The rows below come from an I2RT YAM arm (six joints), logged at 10 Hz.
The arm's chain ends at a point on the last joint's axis. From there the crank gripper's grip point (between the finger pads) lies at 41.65 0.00 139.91 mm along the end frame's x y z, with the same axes.
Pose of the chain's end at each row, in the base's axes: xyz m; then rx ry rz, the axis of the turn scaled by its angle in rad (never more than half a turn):
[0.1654 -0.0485 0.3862 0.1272 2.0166 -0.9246]
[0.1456 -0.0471 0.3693 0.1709 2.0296 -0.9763]
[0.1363 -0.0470 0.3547 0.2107 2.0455 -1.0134]
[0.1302 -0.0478 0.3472 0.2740 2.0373 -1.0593]
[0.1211 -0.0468 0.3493 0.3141 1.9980 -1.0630]
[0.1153 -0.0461 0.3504 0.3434 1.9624 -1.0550]
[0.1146 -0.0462 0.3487 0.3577 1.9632 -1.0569]
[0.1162 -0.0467 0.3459 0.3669 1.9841 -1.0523]
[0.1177 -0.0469 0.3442 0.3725 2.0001 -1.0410]
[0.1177 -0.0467 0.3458 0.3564 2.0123 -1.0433]
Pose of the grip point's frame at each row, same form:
[0.2360 -0.1500 0.3086 0.1272 2.0166 -0.9246]
[0.2092 -0.1534 0.2921 0.1709 2.0296 -0.9763]
[0.1936 -0.1564 0.2770 0.2107 2.0455 -1.0134]
[0.1812 -0.1614 0.2710 0.2740 2.0373 -1.0593]
[0.1728 -0.1619 0.2759 0.3141 1.9980 -1.0630]
[0.1687 -0.1617 0.2791 0.3434 1.9624 -1.0550]
[0.1669 -0.1621 0.2770 0.3577 1.9632 -1.0569]
[0.1667 -0.1619 0.2718 0.3669 1.9841 -1.0523]
[0.1675 -0.1609 0.2679 0.3725 2.0001 -1.0410]
[0.1673 -0.1605 0.2690 0.3564 2.0123 -1.0433]

